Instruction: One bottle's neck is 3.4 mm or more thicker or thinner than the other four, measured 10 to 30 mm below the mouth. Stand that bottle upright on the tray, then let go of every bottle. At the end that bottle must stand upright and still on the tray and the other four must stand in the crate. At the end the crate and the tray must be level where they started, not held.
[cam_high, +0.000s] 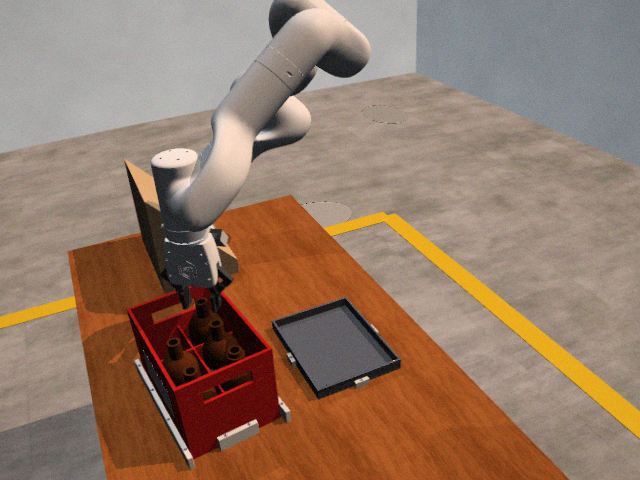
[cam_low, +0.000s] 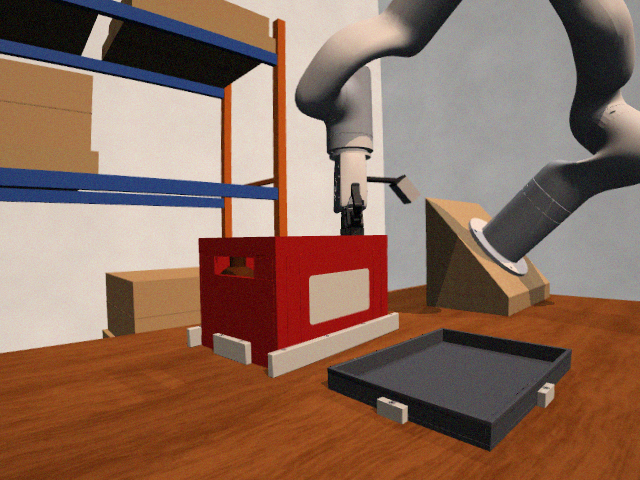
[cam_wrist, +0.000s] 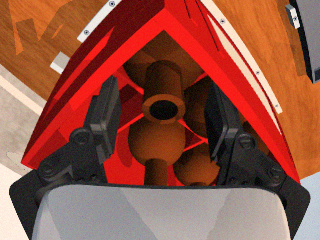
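Now: hand 180 mm short of the brown bottle, 100 mm to the left of it and 80 mm above it. Round my hand: red crate (90 mm ahead, 80 mm below, 50 mm to the right); then dark grey tray (240 mm to the left, 150 mm below, 110 mm ahead).
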